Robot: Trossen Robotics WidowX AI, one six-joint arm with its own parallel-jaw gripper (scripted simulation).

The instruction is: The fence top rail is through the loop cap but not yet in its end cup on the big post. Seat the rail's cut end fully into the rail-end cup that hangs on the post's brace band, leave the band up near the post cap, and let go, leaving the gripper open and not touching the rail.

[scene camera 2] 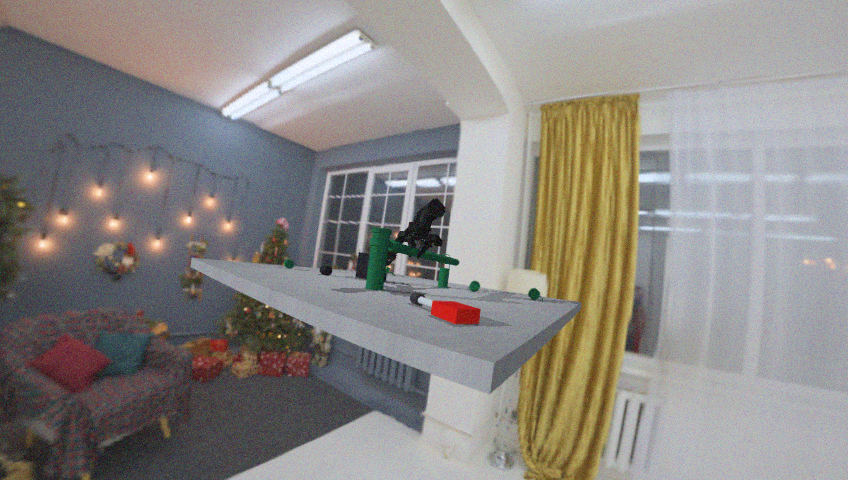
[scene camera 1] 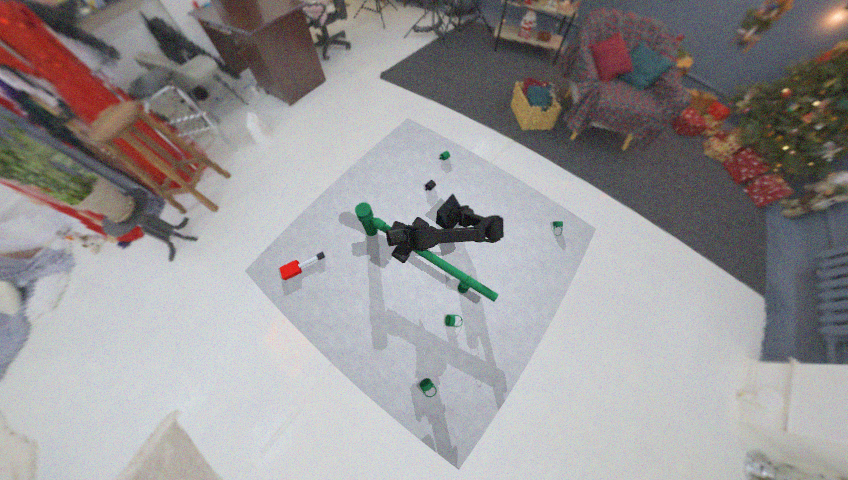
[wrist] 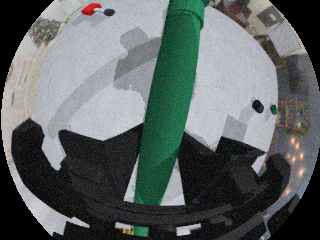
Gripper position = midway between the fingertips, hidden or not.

Observation:
My gripper (scene camera 2: 413, 257) carries a top rail (scene camera 1: 426, 254). I also see a red-handled tool (scene camera 2: 454, 312) and a big post (scene camera 2: 377, 260).
The top rail also shows in the wrist view (wrist: 167, 111). My gripper also shows in the wrist view (wrist: 160, 129).

